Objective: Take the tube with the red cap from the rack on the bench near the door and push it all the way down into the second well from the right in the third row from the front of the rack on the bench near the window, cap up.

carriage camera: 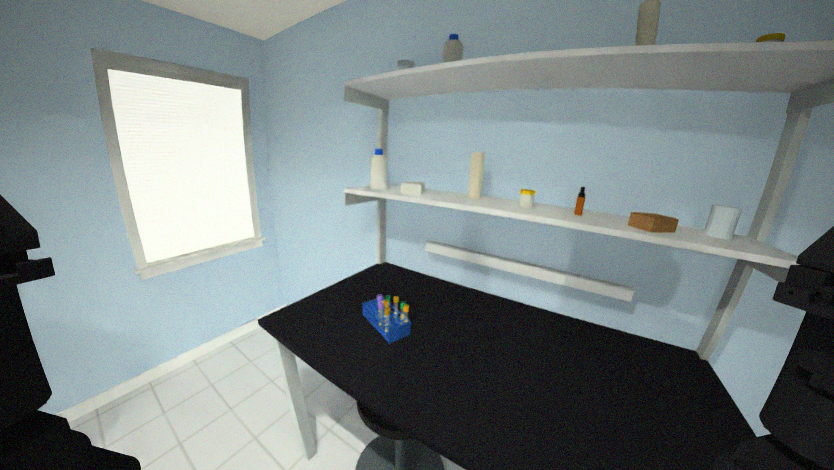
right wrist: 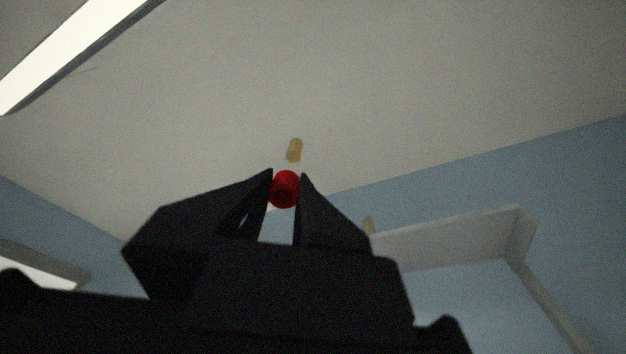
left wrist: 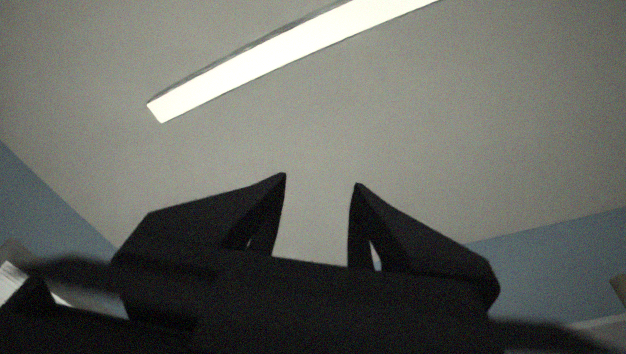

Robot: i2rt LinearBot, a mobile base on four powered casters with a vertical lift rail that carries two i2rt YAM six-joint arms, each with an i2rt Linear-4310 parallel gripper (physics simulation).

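Frame: origin at the left arm's base, x right, y ahead, z up, level; metres.
Seen in the pictures: left gripper, between the fingertips: (left wrist: pixel 318 190); right gripper, between the fingertips: (right wrist: pixel 286 178).
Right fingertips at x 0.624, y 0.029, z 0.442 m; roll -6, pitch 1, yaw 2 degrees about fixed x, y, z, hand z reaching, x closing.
Offsets run from my right fingertips to a thing's middle. Level surfaces: height alone.
The red-capped tube {dx +0.000, dy +0.018, dz +0.042 m} (right wrist: pixel 284 189) is between the fingertips of my right gripper (right wrist: pixel 286 178), which is shut on it near the cap; its yellowish far end points away from the camera, toward the ceiling in the picture. My left gripper (left wrist: pixel 318 190) is open, with ceiling behind the gap between its fingers. In the carriage camera, a blue rack {dx -0.403, dy +0.694, dz -0.598 m} (carriage camera: pixel 398 333) stands on the black bench {dz -0.627 m} (carriage camera: pixel 496 367) near the window, toward the bench's far left part. It holds several tubes with purple, green and orange caps. Its separate wells are too small to make out. Both fingertip pairs are outside the carriage camera view.
A window (carriage camera: pixel 186 169) is on the left wall. Two shelves hang above the bench; the lower shelf {dz -0.173 m} (carriage camera: pixel 501 211) carries bottles, boxes and jars. A pale rail (carriage camera: pixel 525 270) runs along the wall below it. A dark stool {dx -0.332, dy +0.619, dz -1.221 m} (carriage camera: pixel 399 452) stands at the bench's front edge.
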